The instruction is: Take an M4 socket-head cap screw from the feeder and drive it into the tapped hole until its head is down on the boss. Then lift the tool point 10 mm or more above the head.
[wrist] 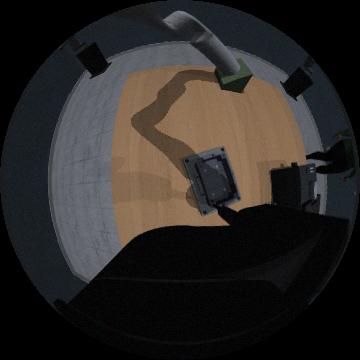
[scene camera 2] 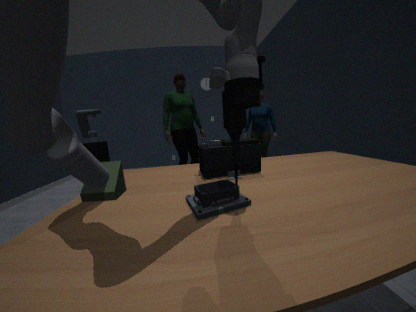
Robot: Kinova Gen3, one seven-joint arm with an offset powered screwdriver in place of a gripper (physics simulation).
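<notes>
The black screwdriver tool (scene camera 2: 236, 185) (wrist: 217, 205) points straight down in the scene view. Its thin tip ends at the right rear corner of a dark open-topped housing (scene camera 2: 216, 192) (wrist: 215, 181). The housing sits on a grey base plate (scene camera 2: 205, 212) (wrist: 189, 169) with holes at its corners. In the wrist view the tip lies over the housing's lower edge; whether it touches is too dark to tell. No screw or head can be made out at the tip, and the tapped hole is hidden or too small to see. The black feeder (scene camera 2: 215, 161) (wrist: 286, 188) stands behind the housing.
The arm's base stands on a green block (scene camera 2: 118, 181) (wrist: 235, 82) at the table's edge. A small light piece (scene camera 2: 234, 174) lies in front of the feeder. Two standing people, in green (scene camera 2: 181, 110) and in blue (scene camera 2: 261, 120), are beyond the wooden table (scene camera 2: 320, 215) (wrist: 150, 200).
</notes>
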